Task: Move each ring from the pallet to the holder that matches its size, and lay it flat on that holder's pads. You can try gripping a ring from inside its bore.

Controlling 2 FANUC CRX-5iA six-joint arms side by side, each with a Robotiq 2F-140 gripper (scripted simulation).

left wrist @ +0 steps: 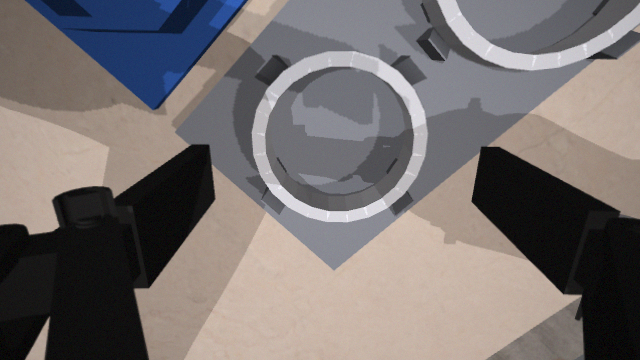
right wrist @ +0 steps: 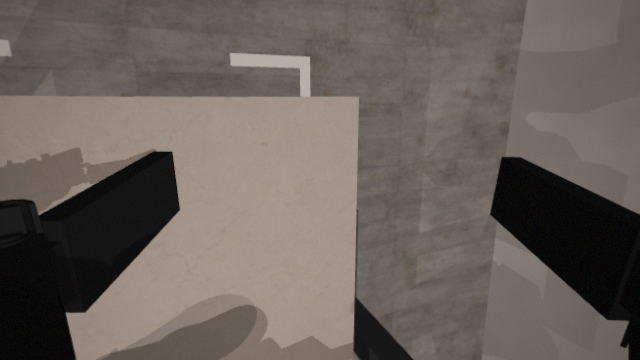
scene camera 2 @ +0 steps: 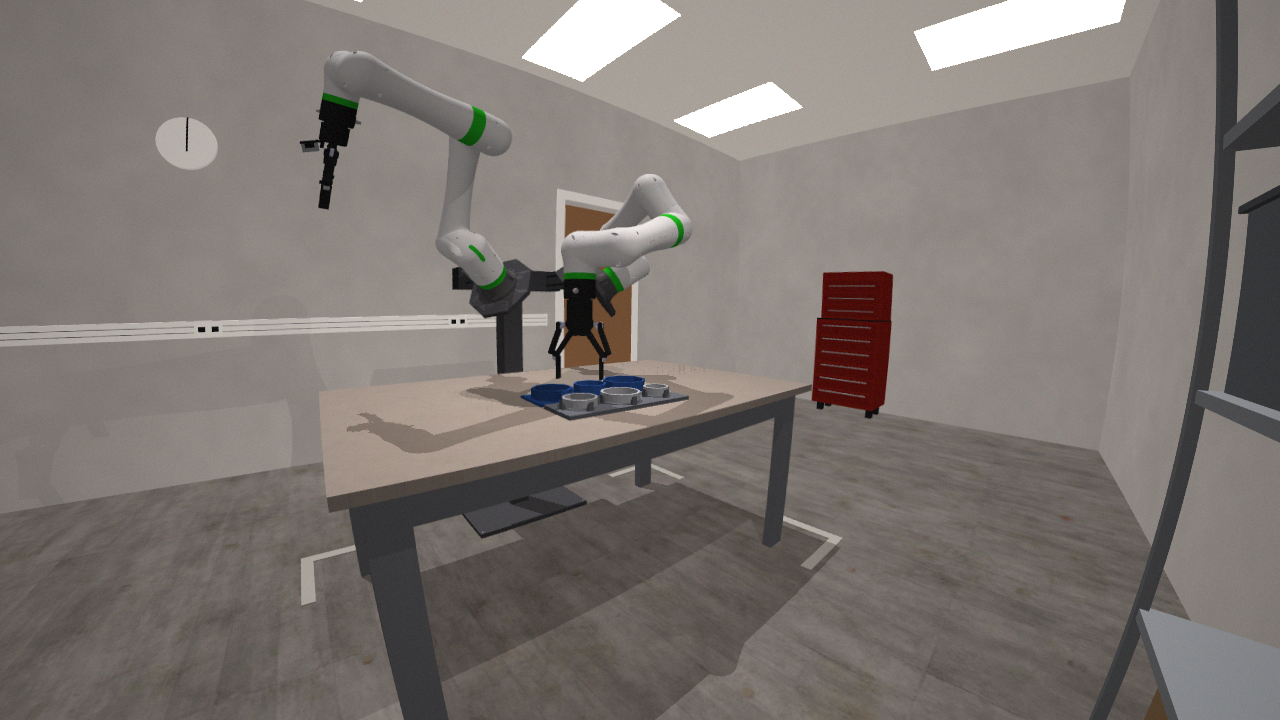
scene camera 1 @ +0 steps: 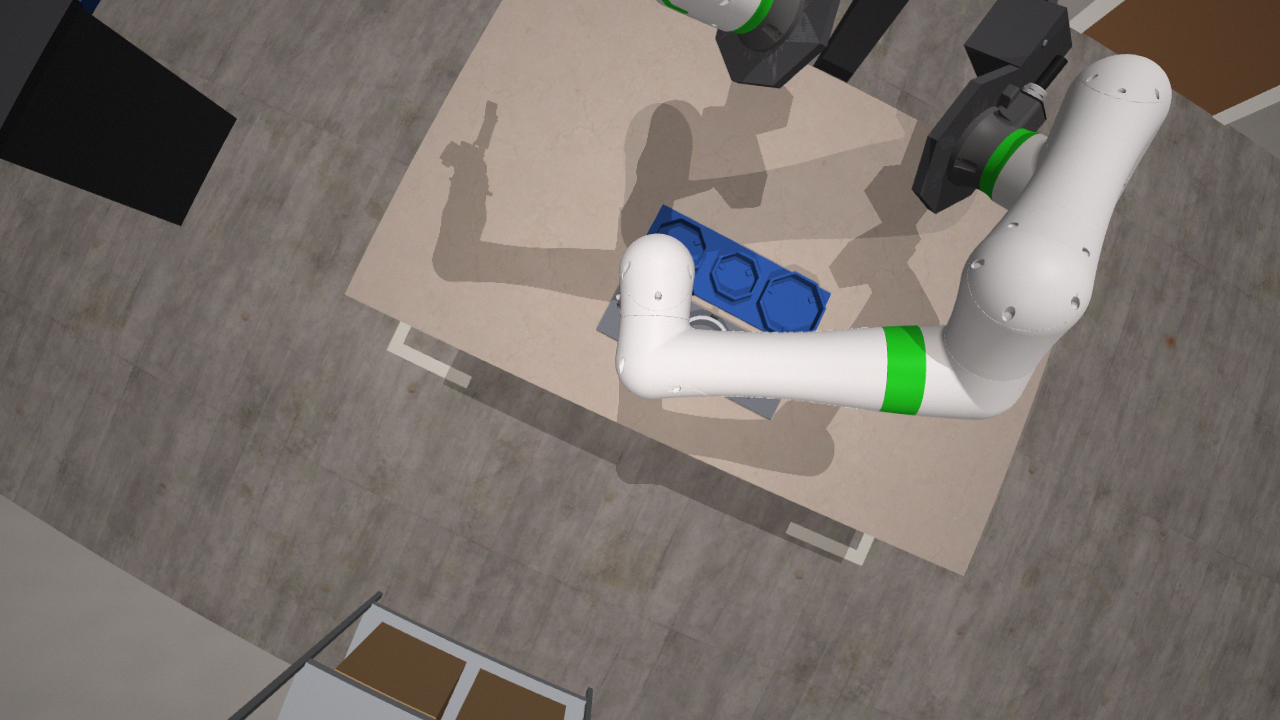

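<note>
The left gripper appears in the pictures, the left wrist view among them. The right gripper can be seen as well, and the right wrist view has it too. A blue pallet is visible in the scene, as is a grey holder plate.
</note>
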